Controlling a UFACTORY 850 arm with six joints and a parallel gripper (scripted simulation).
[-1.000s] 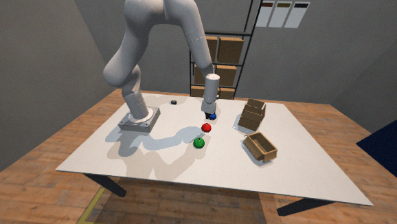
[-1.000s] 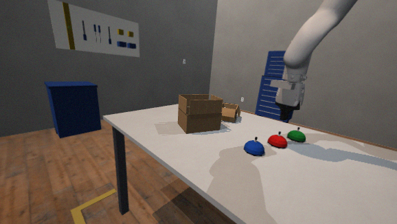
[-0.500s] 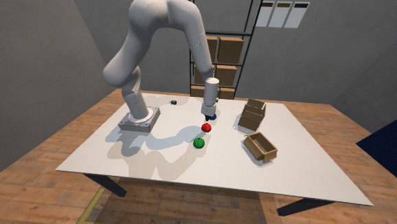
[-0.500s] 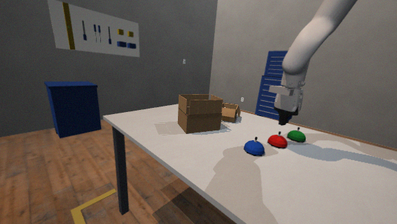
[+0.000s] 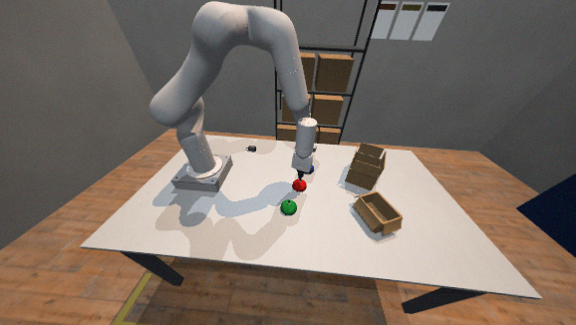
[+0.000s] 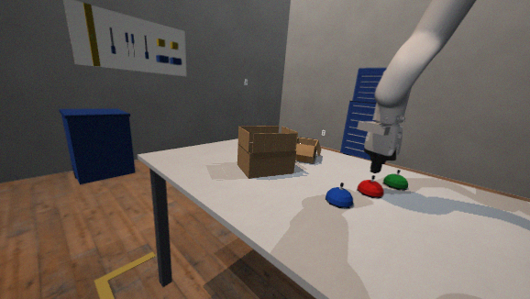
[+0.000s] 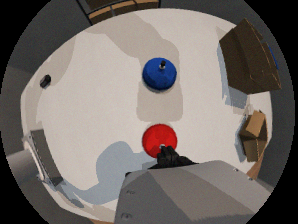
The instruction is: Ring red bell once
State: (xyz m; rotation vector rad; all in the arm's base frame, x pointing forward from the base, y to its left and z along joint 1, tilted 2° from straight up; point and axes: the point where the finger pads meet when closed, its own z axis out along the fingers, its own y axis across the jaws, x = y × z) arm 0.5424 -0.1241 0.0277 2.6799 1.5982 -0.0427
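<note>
Now: hand 6 cm above the red bell. The rest, counted from my hand: blue bell: 8 cm ahead, 14 cm to the left, 6 cm below; dark object: 31 cm behind, 38 cm to the left, 8 cm below; green bell: 8 cm behind, 14 cm to the right, 6 cm below.
</note>
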